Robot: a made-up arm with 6 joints.
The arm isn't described. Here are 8 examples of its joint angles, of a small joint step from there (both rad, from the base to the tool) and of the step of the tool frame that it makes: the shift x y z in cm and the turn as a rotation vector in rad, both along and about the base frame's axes.
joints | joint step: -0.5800 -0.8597 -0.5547 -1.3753 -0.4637 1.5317 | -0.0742 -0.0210 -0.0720 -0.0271 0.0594 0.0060
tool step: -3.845 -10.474 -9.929 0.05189 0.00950 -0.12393
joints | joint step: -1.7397 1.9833 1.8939 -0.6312 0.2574 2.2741 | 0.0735 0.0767 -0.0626 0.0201 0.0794 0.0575
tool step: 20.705 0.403 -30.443 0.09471 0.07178 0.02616
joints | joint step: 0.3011 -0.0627 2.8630 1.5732 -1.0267 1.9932 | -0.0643 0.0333 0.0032 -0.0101 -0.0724 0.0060
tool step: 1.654 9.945 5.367 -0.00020 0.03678 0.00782
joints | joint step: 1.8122 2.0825 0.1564 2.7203 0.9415 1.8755 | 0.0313 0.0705 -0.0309 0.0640 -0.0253 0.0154
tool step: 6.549 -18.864 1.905 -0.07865 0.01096 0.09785
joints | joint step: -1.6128 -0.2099 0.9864 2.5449 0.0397 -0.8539 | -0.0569 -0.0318 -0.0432 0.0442 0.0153 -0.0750
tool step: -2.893 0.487 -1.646 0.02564 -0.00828 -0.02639
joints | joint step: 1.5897 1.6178 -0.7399 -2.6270 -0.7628 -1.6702 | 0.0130 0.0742 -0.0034 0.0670 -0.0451 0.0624
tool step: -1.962 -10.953 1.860 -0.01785 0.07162 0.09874
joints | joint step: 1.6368 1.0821 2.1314 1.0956 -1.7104 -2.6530 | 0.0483 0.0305 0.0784 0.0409 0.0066 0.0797
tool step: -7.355 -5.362 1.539 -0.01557 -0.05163 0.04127
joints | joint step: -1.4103 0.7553 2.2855 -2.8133 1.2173 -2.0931 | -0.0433 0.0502 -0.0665 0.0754 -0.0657 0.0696
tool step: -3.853 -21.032 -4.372 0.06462 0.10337 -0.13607
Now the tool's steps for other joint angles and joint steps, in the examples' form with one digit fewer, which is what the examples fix.
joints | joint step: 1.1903 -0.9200 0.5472 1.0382 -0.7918 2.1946 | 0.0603 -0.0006 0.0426 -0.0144 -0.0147 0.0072
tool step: 0.84 -7.31 0.03 0.0330 -0.0007 0.0688
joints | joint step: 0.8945 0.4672 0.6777 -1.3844 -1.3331 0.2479 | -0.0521 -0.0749 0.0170 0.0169 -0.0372 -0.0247
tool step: 1.45 -14.97 16.32 0.0342 -0.0541 -0.0242
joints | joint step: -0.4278 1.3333 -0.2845 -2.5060 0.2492 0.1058 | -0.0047 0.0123 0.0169 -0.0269 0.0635 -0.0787
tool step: -0.92 -1.18 -0.56 -0.0396 0.0559 -0.1047
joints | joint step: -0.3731 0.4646 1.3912 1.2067 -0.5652 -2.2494 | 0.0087 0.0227 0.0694 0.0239 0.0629 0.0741
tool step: -4.07 4.47 5.10 -0.1141 0.0088 -0.0207
